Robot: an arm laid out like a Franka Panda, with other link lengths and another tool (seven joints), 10 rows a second.
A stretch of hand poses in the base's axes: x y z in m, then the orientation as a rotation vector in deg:
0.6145, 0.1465, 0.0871, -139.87, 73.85, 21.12
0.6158, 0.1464, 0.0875, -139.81, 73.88, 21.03
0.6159, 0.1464, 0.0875, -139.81, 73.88, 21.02
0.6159, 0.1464, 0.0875, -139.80, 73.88, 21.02
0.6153, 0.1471, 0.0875, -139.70, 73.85, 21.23
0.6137, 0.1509, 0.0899, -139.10, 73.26, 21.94
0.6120, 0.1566, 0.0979, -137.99, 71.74, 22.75
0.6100, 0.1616, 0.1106, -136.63, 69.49, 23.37
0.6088, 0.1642, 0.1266, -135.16, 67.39, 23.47
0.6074, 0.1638, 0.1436, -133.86, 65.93, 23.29
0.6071, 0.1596, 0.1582, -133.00, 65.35, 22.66
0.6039, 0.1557, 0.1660, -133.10, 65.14, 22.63
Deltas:
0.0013, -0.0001, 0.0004, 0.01, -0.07, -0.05
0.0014, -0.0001, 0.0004, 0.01, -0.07, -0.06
0.0014, -0.0001, 0.0004, 0.02, -0.08, -0.06
0.0008, 0.0006, 0.0004, 0.16, 0.03, -0.06
-0.0008, 0.0044, 0.0028, 1.06, 0.16, 0.12
-0.0025, 0.0101, 0.0108, 2.80, -0.05, 0.62
-0.0045, 0.0151, 0.0235, 5.02, -0.67, 1.42
-0.0057, 0.0177, 0.0395, 7.14, -1.62, 2.03
-0.0071, 0.0173, 0.0565, 8.79, -2.52, 2.31
-0.0074, 0.0131, 0.0711, 9.60, -3.36, 2.20
-0.0106, 0.0092, 0.0789, 9.60, -3.42, 2.36

